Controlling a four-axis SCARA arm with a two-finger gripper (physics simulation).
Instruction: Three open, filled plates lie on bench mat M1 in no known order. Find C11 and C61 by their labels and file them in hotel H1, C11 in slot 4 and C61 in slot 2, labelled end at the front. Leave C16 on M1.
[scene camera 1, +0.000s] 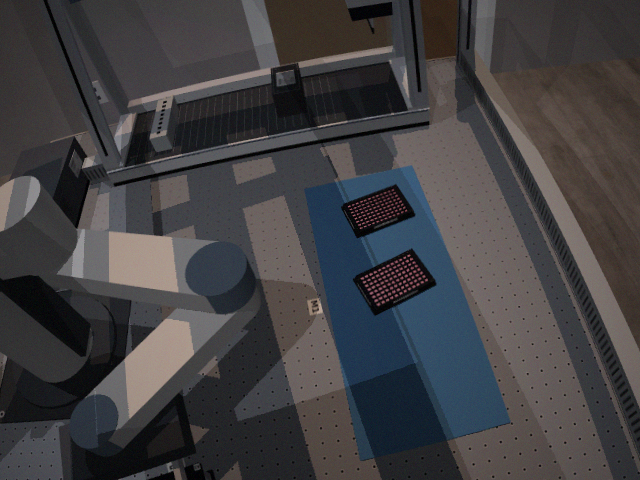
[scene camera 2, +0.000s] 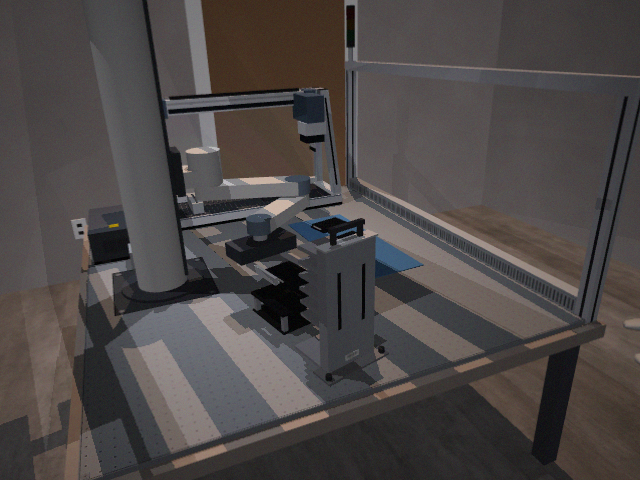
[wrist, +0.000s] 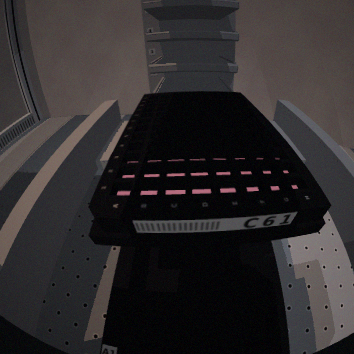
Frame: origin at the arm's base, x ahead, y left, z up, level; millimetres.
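Where they show: gripper, fingertip midpoint: (scene camera 2: 294, 275) (wrist: 198, 108); arm's base, link origin: (scene camera 1: 67, 352) (scene camera 2: 164, 286).
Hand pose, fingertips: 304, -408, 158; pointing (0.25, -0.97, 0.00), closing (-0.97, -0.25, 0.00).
Note:
Things, the pixels of their top centre, and the offset from my fingertips, as dx, dy, dz. "pt": a spot on its surface instead.
- plate C61, top centre: (wrist: 200, 120) (scene camera 2: 290, 272) -4, +18, +0
- far plate, top centre: (scene camera 1: 377, 207) (scene camera 2: 329, 223) +373, +615, -128
- nearer plate, top centre: (scene camera 1: 394, 278) +373, +442, -128
- dark box, surface spot: (scene camera 2: 107, 235) pt -449, +658, -44
My gripper (wrist: 198, 108) is shut on plate C61 (wrist: 200, 192) (scene camera 2: 286, 270), held level with its label facing the wrist camera and its far end towards hotel H1 (wrist: 192, 50) (scene camera 2: 347, 310). Whether that far end is inside a slot is hidden. H1 is a grey upright rack with shelves; small slot numbers show at its left side in the wrist view. Two black plates with pink wells lie on blue bench mat M1 (scene camera 1: 439, 382) (scene camera 2: 398, 258): a far plate (scene camera 1: 378, 210) and a nearer plate (scene camera 1: 394, 281). Their labels are not readable, so which is C11 or C16 cannot be told.
A black stand (scene camera 2: 279, 310) (wrist: 200, 300), tagged A1, stands below the held plate, beside the hotel. A gantry frame (scene camera 1: 268, 147) with a dark deck stands behind the mat. A dark box (scene camera 2: 107, 235) stands behind the arm's column (scene camera 2: 139, 155). A clear guard lines the right table edge.

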